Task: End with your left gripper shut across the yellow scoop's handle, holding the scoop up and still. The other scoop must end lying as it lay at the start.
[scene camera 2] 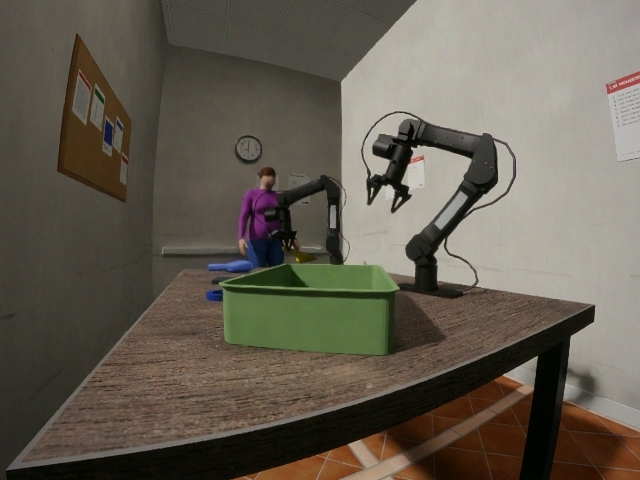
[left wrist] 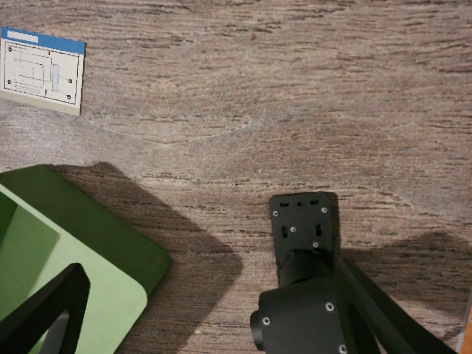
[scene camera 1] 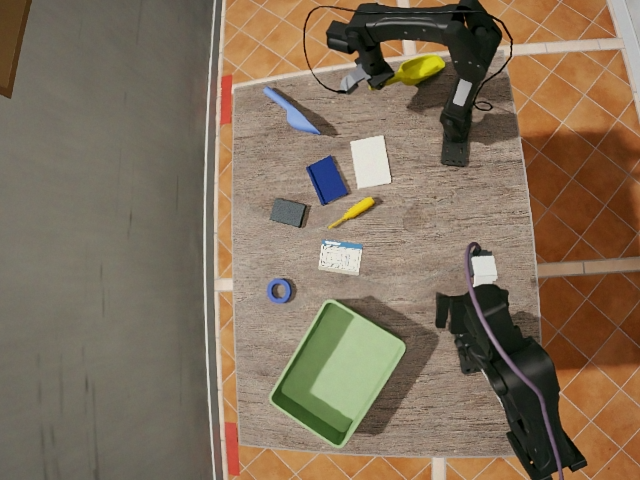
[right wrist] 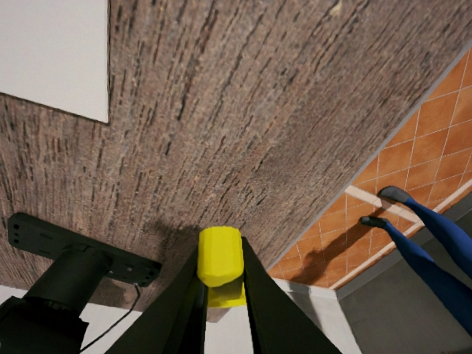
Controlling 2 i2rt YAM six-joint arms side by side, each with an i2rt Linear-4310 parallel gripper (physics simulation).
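Places are measured from the left arm's base along level axes (x left, y ahead, z down), in millimetres.
Pixels of known places: left gripper, fingertip midpoint: point(scene camera 2: 380, 209) point(left wrist: 212, 270) point(scene camera 1: 458, 292); right gripper, fingertip midpoint: point(scene camera 2: 287, 251) point(scene camera 1: 379, 85) point(right wrist: 223, 246); left arm's base, origin of the base link: point(scene camera 2: 425, 291) point(left wrist: 304, 267) point(scene camera 1: 467, 336); right arm's base, origin of the base link: point(scene camera 1: 455, 133) point(right wrist: 92, 253).
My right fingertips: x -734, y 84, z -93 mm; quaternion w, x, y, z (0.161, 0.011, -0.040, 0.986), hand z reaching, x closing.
For each thing: its middle in the pictures, then the offset to it from my right fingertips.
- yellow scoop, body centre: point(right wrist: 230, 270) point(scene camera 1: 405, 77) point(scene camera 2: 299, 257) dx -26, dy -84, dz +35 mm
- blue scoop, body centre: point(scene camera 1: 289, 112) point(scene camera 2: 227, 267) dx -38, dy +288, dz +71 mm
- green bin, body centre: point(left wrist: 38, 307) point(scene camera 2: 321, 294) point(scene camera 1: 336, 371) dx +758, dy +288, dz +51 mm
- white pad, body centre: point(scene camera 1: 370, 161) dx +185, dy +76, dz +90 mm
- navy book, body centre: point(scene camera 1: 326, 180) dx +209, dy +217, dz +87 mm
- dark block, body centre: point(scene camera 1: 287, 212) point(scene camera 2: 229, 280) dx +278, dy +354, dz +85 mm
- yellow screwdriver, body centre: point(scene camera 1: 350, 213) dx +328, dy +167, dz +79 mm
- printed card box, body centre: point(left wrist: 40, 71) point(scene camera 1: 340, 257) dx +444, dy +224, dz +92 mm
- blue ring, body centre: point(scene camera 2: 221, 294) point(scene camera 1: 279, 290) dx +506, dy +424, dz +86 mm
The yellow scoop point(scene camera 1: 421, 69) point(scene camera 2: 303, 256) point(right wrist: 220, 250) is held up above the table at the top of scene camera 1, its bowl towards the right. My right gripper point(scene camera 1: 381, 81) point(scene camera 2: 287, 241) point(right wrist: 223, 246) is shut on its handle; the handle's end shows between the fingers in the right wrist view. The blue scoop point(scene camera 1: 297, 118) point(scene camera 2: 236, 266) lies on the table, left of and below the yellow one in scene camera 1. My left gripper point(scene camera 2: 382, 205) point(left wrist: 211, 270) is open and empty, high above the table, far from both scoops.
A green bin point(scene camera 1: 338, 372) point(scene camera 2: 310, 320) point(left wrist: 100, 285) stands near the left arm. Between it and the scoops lie a white pad point(scene camera 1: 370, 161), navy book point(scene camera 1: 326, 179), dark block point(scene camera 1: 288, 212), yellow screwdriver point(scene camera 1: 356, 209), printed card box point(scene camera 1: 341, 257) point(left wrist: 42, 70) and blue ring point(scene camera 1: 270, 290).
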